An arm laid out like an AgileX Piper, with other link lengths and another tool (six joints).
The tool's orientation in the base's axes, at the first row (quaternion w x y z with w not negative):
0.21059 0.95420 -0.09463 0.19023
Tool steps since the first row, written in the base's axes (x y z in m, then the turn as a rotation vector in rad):
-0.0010 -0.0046 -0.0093 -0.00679 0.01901 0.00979
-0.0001 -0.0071 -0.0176 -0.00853 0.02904 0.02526
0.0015 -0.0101 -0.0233 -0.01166 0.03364 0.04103
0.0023 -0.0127 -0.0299 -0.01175 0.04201 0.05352
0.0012 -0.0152 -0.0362 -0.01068 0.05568 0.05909
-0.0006 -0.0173 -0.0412 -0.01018 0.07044 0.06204
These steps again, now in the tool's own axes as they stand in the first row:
-0.0042 0.0010 0.0095 -0.00414 -0.01163 -0.01873
-0.0065 -0.0001 0.0178 -0.00050 -0.01448 -0.03666
-0.0070 0.0001 0.0245 0.00254 -0.01200 -0.05292
-0.0087 -0.0002 0.0314 0.00665 -0.01489 -0.06709
-0.0120 0.0000 0.0374 0.00850 -0.02534 -0.07741
-0.0154 0.0005 0.0419 0.00866 -0.03758 -0.08618

